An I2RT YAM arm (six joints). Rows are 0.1 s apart.
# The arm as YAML. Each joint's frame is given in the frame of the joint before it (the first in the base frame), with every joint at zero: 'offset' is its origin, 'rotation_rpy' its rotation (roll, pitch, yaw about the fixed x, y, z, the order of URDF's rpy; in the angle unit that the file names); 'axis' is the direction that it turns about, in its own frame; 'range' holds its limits. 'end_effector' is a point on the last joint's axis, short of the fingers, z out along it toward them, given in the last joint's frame.
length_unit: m
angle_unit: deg
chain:
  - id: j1
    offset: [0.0, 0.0, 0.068]
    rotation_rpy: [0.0, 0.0, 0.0]
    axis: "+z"
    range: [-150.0, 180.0]
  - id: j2
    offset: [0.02, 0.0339, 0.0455]
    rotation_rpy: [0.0, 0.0, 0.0]
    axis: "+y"
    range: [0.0, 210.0]
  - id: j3
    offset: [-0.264, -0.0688, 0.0]
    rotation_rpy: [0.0, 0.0, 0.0]
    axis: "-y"
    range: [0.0, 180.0]
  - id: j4
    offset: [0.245, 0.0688, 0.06]
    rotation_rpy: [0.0, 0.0, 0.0]
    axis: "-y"
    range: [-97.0, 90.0]
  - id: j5
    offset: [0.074, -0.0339, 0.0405]
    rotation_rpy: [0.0, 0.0, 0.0]
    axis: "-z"
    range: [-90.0, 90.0]
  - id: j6
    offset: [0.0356, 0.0, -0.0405]
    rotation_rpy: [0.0, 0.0, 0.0]
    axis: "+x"
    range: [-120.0, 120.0]
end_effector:
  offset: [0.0, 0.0, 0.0]
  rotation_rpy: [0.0, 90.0, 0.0]
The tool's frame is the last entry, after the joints.
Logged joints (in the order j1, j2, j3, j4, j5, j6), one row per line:
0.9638 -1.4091 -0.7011 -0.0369 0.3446 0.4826
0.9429 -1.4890 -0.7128 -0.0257 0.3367 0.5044
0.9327 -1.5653 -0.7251 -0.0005 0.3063 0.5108
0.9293 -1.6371 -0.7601 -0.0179 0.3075 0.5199
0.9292 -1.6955 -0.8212 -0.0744 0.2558 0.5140
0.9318 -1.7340 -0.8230 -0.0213 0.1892 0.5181
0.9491 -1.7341 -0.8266 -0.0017 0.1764 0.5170
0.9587 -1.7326 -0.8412 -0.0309 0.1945 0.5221
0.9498 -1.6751 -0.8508 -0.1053 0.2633 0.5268
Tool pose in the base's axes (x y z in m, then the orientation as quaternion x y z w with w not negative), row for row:
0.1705 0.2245 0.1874 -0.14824 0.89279 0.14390 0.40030
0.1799 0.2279 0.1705 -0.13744 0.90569 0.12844 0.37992
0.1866 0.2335 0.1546 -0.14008 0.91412 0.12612 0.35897
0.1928 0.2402 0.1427 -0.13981 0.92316 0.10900 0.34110
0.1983 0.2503 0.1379 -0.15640 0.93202 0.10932 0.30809
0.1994 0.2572 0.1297 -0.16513 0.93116 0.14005 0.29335
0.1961 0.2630 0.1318 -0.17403 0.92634 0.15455 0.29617
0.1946 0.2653 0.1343 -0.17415 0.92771 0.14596 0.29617
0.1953 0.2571 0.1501 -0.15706 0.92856 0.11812 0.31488
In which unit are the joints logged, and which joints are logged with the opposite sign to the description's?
The joints are logged in radians. Opposite sign: j2, j3.
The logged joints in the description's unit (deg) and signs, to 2 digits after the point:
55.22 80.74 40.17 -2.11 19.74 27.65
54.02 85.31 40.84 -1.47 19.29 28.90
53.44 89.69 41.55 -0.03 17.55 29.27
53.24 93.80 43.55 -1.03 17.62 29.79
53.24 97.14 47.05 -4.26 14.66 29.45
53.39 99.35 47.15 -1.22 10.84 29.68
54.38 99.36 47.36 -0.10 10.11 29.62
54.93 99.27 48.20 -1.77 11.14 29.91
54.42 95.98 48.75 -6.03 15.09 30.18

